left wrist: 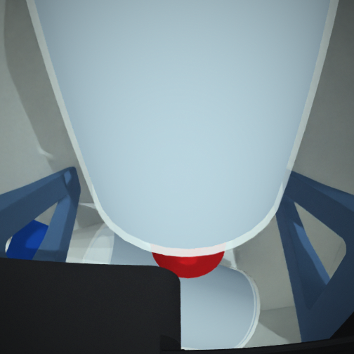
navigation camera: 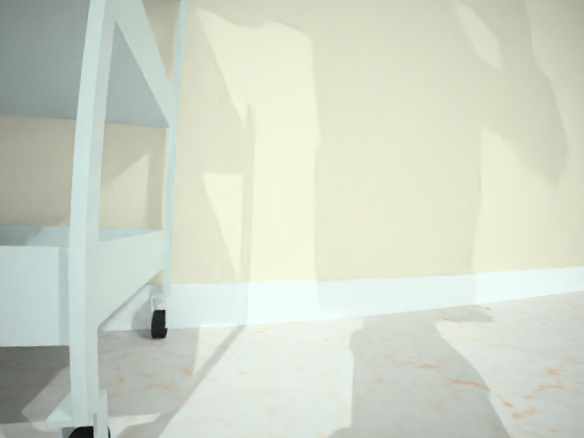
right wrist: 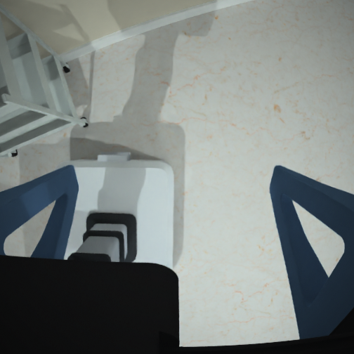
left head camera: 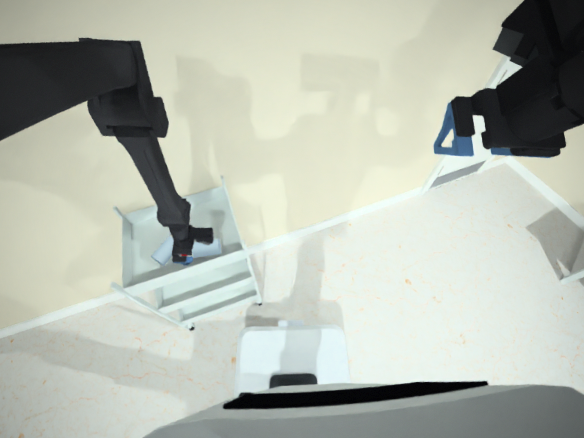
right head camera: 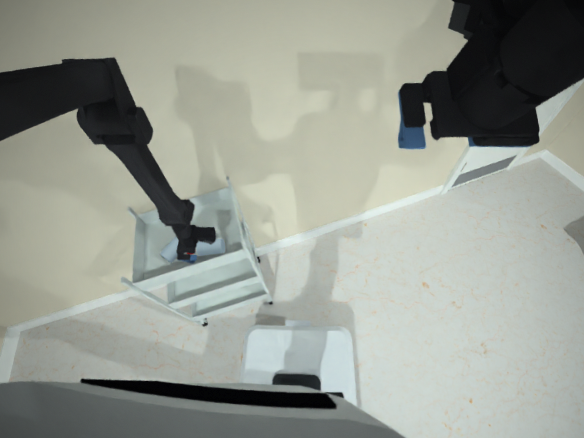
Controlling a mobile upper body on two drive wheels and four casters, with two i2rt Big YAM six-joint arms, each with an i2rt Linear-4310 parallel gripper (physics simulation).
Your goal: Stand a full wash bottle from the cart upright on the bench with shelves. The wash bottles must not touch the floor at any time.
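Frame: origin at the left arm's base, x ahead, y left, z up, level; millimetres.
Where they show: left gripper, between the fingertips: (left head camera: 187,253) (right head camera: 193,251); right gripper, between the fingertips: (left head camera: 463,149) (right head camera: 435,142).
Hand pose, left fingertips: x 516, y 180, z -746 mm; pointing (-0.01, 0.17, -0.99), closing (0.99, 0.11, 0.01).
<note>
After its pixels a point has its place.
A red-capped wash bottle (left head camera: 210,248) {x 509, y 75, z -693 mm} (right head camera: 215,247) {x 509, y 68, z -694 mm} (left wrist: 185,100) lies in the top tray of the pale cart (left head camera: 185,272) {x 421, y 154, z -704 mm} (right head camera: 190,271) {x 420, y 156, z -717 mm}; whether it touches the tray is unclear. My left gripper (left head camera: 194,250) {x 516, y 180, z -746 mm} (right head camera: 199,248) {x 516, y 180, z -746 mm} (left wrist: 175,177) is shut on it near the cap end, a finger on each side. A second wash bottle (left head camera: 161,251) {x 495, y 255, z -688 mm} (right head camera: 170,250) {x 493, y 249, z -691 mm} (left wrist: 220,310) with a blue cap lies on its side beyond the red cap, partly hidden by the gripper. My right gripper (left head camera: 480,150) {x 360, y -453, z -128 mm} (right head camera: 442,142) {x 360, y -453, z -128 mm} (right wrist: 173,176) is open, empty, high at the right. The bench with shelves cannot be made out for certain.
White furniture (left head camera: 435,182) {x 1424, y -1511, z -1297 mm} (right head camera: 452,182) {x 1379, y -1429, z -1276 mm} stands behind the right gripper, against the wall. The cart also shows in the right wrist view (right wrist: 40,108) and the navigation view (navigation camera: 85,200) {x 491, y -63, z -1177 mm}. My white base (left head camera: 260,350) {x 210, y -77, z -1150 mm} (right head camera: 265,350) {x 202, y -76, z -1150 mm} (right wrist: 160,200) is close to the cart.
</note>
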